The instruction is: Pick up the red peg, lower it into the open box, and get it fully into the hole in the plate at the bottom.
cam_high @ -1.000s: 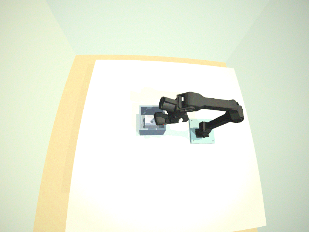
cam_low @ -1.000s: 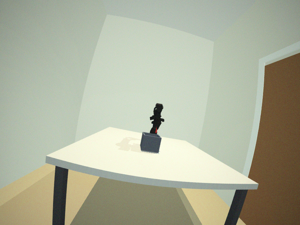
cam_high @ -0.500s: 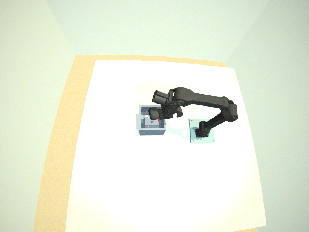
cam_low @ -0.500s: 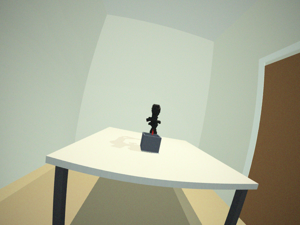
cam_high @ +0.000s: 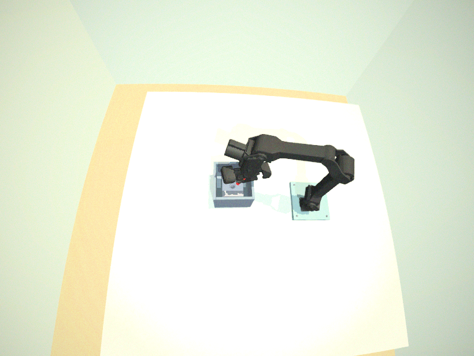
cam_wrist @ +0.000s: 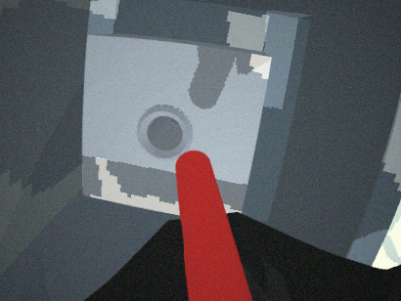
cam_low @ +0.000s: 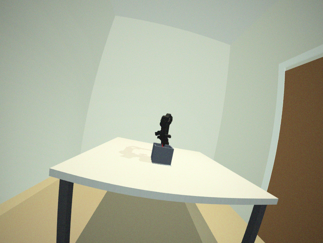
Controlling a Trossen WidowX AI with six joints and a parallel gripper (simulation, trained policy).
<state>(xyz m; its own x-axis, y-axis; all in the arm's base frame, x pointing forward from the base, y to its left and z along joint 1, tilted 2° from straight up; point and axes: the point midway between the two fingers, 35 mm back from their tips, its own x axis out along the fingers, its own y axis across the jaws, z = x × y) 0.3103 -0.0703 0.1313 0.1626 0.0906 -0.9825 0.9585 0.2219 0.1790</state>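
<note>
My gripper tip is 1 cm below the red peg. From my gripper tip the other things lie so: grey plate 8 cm below, 3 cm ahead, 1 cm to the right.
</note>
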